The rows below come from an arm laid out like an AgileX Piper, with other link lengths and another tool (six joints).
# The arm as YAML. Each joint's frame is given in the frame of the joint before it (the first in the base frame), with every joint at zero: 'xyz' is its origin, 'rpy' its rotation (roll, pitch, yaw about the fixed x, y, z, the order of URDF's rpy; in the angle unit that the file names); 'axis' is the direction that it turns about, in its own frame. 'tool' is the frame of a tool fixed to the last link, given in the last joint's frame.
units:
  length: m
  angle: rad
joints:
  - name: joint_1
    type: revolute
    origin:
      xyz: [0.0, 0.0, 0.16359]
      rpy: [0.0, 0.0, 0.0]
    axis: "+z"
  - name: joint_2
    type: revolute
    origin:
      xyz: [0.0, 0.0, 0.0]
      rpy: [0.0, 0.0, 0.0]
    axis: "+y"
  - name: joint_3
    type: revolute
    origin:
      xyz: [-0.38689, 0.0, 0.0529]
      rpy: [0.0, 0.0, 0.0]
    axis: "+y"
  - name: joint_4
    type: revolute
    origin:
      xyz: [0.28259, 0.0, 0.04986]
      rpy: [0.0, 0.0, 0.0]
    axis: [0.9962, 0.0, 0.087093]
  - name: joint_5
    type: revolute
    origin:
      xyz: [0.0, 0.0, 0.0]
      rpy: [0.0, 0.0, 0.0]
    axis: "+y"
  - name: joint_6
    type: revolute
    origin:
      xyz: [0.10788, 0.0, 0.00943]
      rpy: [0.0, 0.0, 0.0]
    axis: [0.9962, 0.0, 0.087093]
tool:
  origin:
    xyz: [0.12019, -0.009, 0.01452]
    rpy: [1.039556, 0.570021, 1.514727]
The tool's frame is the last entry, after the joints.
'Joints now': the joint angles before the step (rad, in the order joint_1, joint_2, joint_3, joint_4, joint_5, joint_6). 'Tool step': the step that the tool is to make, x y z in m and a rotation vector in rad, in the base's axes. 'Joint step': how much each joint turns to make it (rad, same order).
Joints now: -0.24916 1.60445 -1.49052 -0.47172 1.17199 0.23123
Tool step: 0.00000 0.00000 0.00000 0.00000 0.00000 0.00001
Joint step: 0.00000 0.00000 0.00000 0.00000 -0.00001 -0.00001
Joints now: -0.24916 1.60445 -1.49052 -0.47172 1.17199 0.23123
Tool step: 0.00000 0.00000 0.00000 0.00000 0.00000 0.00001
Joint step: 0.00000 0.00000 0.00000 0.00000 -0.00001 -0.00001
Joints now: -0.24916 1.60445 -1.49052 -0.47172 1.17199 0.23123
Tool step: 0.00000 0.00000 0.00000 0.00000 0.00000 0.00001
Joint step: 0.00000 0.00000 0.00000 0.00000 -0.00001 -0.00001
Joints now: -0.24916 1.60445 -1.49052 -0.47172 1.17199 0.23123
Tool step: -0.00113 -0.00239 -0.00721 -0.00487 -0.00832 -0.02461
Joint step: 0.00000 -0.00001 0.02891 -0.01885 -0.02240 0.04313
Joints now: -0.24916 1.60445 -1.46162 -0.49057 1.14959 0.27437
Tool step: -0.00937 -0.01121 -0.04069 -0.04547 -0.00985 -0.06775
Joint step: 0.00000 -0.00001 0.16469 -0.11537 -0.12052 0.17916
